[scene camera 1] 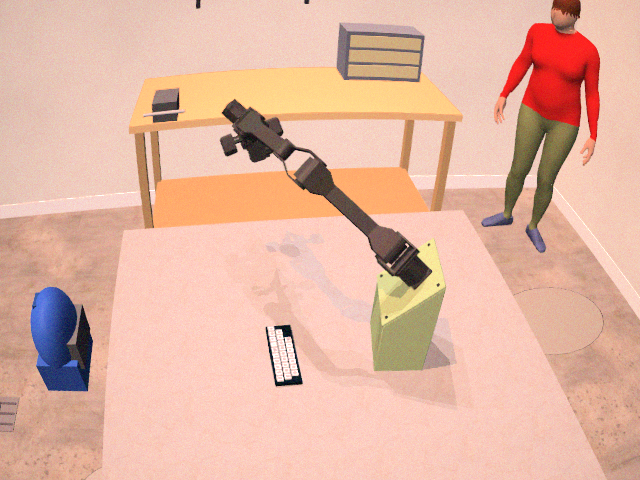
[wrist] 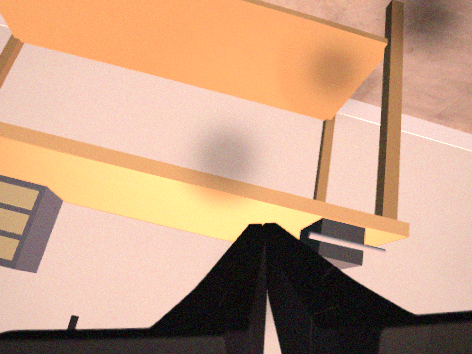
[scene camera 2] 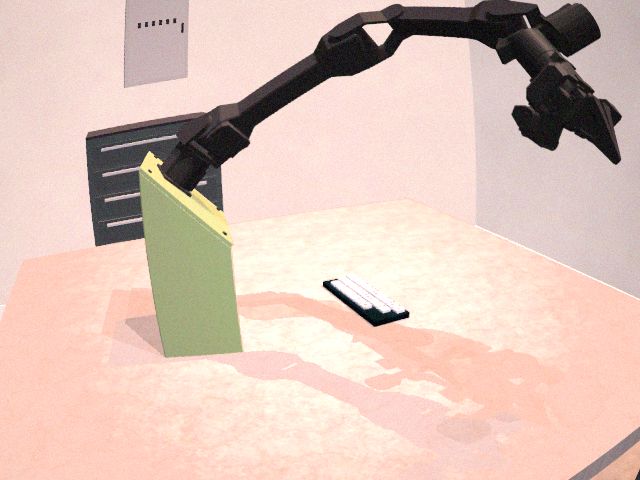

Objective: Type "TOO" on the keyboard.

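Seen in the pictures: gripper, between the fingertips: [wrist: 262,236] [scene camera 2: 618,162]; arm's base, origin of its link: [scene camera 1: 418,275] [scene camera 2: 172,180].
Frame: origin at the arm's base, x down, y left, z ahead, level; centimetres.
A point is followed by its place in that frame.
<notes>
A small dark keyboard with white keys [scene camera 1: 283,355] @(x 25.6, y -11.4, z 31.5 cm) [scene camera 2: 366,300] @(x 25.8, y -14.5, z 29.6 cm) lies flat on the pale table [scene camera 1: 206,413] @(x 27.0, y -2.1, z 58.8 cm) [scene camera 2: 310,227] @(x 27.0, y 32.0, z 57.8 cm), in front of the arm's base. Its key letters are too small to read, and it does not show in the wrist view. My gripper [scene camera 2: 616,160] @(x -8.6, y -66.6, z 16.1 cm) [wrist: 262,236] @(x -8.6, y -66.6, z 16.1 cm) is shut and empty, its black fingertips together. It hangs high above the table, well away from the keyboard and beyond it from the base. In scene camera 1 the fingertips cannot be made out against the dark gripper body.
The arm stands on a tall green slanted pedestal [scene camera 1: 405,330] @(x 10.5, y 6.7, z 6.8 cm) [scene camera 2: 191,279] @(x 13.6, y -9.6, z -3.3 cm). Behind the table stands a wooden workbench [scene camera 1: 289,93] [wrist: 150,182] with a drawer box [scene camera 1: 382,54] [wrist: 42,230] and a dark block [scene camera 1: 165,103] [wrist: 342,240]. A person in red [scene camera 1: 560,72] stands at the back right.
</notes>
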